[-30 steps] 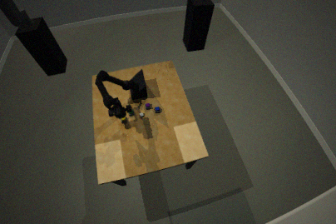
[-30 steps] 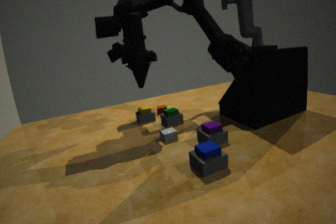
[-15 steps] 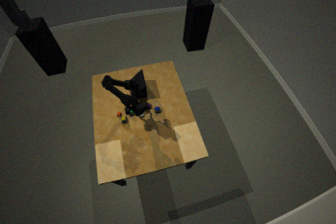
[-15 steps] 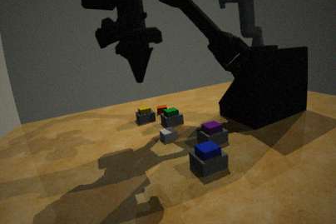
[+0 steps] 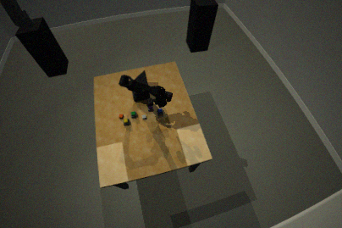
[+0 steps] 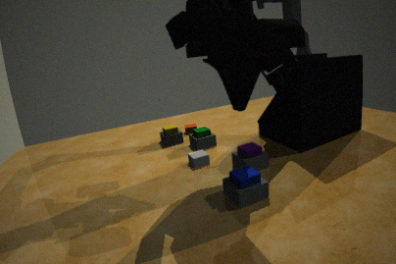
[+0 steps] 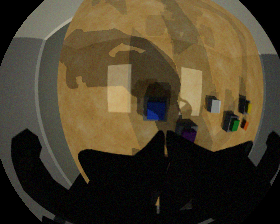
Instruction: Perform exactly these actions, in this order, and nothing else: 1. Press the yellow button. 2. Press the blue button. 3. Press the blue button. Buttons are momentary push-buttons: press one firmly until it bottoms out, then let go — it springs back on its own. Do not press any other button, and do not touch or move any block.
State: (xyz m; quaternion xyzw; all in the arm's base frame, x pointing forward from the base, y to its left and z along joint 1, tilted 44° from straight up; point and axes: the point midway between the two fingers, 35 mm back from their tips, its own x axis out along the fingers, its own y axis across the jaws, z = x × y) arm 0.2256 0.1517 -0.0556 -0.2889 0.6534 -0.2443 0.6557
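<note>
Now: gripper tip 9 cm above the blue button. Also, from my gripper tip: small grey block: 15 cm to the right, 12 cm below, 2 cm ahead; then yellow button: 31 cm to the right, 9 cm below, 4 cm ahead; then green button: 23 cm to the right, 9 cm below, 2 cm behind.
</note>
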